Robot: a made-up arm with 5 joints. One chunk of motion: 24 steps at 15 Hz.
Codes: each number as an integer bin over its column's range. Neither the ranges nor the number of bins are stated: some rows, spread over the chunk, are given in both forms.
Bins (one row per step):
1: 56 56 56 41 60 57
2: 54 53 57 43 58 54
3: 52 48 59 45 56 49
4: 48 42 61 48 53 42
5: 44 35 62 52 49 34
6: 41 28 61 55 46 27
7: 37 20 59 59 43 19
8: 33 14 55 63 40 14
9: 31 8 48 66 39 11
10: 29 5 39 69 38 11
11: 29 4 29 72 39 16
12: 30 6 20 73 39 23
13: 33 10 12 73 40 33
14: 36 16 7 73 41 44
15: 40 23 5 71 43 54
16: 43 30 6 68 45 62
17: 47 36 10 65 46 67
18: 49 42 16 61 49 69
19: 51 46 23 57 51 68
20: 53 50 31 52 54 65
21: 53 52 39 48 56 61
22: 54 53 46 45 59 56
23: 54 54 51 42 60 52
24: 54 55 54 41 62 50
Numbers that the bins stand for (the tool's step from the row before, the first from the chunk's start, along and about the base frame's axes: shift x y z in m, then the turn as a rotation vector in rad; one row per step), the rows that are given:
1: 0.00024 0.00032 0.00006 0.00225 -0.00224 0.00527
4: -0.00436 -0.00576 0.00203 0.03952 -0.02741 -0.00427
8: -0.01300 -0.01792 -0.00033 0.11936 -0.07416 -0.02209
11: -0.01530 -0.02226 -0.01058 0.16727 -0.07776 -0.02082
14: -0.01127 -0.01705 -0.01924 0.17260 -0.07057 -0.00300
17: -0.00494 -0.00836 -0.01806 0.13001 -0.05259 0.01164
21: -0.00148 -0.00141 -0.00664 0.03952 -0.01663 0.00782
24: -0.00091 -0.00011 -0.00073 0.00225 0.00495 0.00082
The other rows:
2: -0.00091 -0.00098 0.00045 0.01290 -0.00943 0.00336
3: -0.00206 -0.00315 0.00124 0.02355 -0.01663 0.00018
5: -0.00667 -0.00880 0.00242 0.06081 -0.04180 -0.00936
6: -0.00839 -0.01184 0.00203 0.07678 -0.05259 -0.01382
7: -0.01070 -0.01531 0.00124 0.09807 -0.06337 -0.01891
9: -0.01415 -0.02053 -0.00309 0.13533 -0.07776 -0.02400
10: -0.01530 -0.02183 -0.00664 0.15130 -0.08135 -0.02400
12: -0.01473 -0.02139 -0.01412 0.17260 -0.07776 -0.01636
13: -0.01300 -0.01966 -0.01727 0.17260 -0.07416 -0.01000
15: -0.00897 -0.01401 -0.02003 0.16195 -0.06337 0.00336
16: -0.00724 -0.01097 -0.01964 0.14598 -0.05618 0.00845
18: -0.00379 -0.00576 -0.01570 0.10872 -0.04180 0.01291
19: -0.00264 -0.00402 -0.01294 0.08742 -0.03461 0.01227
20: -0.00148 -0.00228 -0.00979 0.06081 -0.02382 0.01036
22: -0.00091 -0.00098 -0.00388 0.02355 -0.00584 0.00464
23: -0.00091 -0.00055 -0.00191 0.00758 -0.00224 0.00209

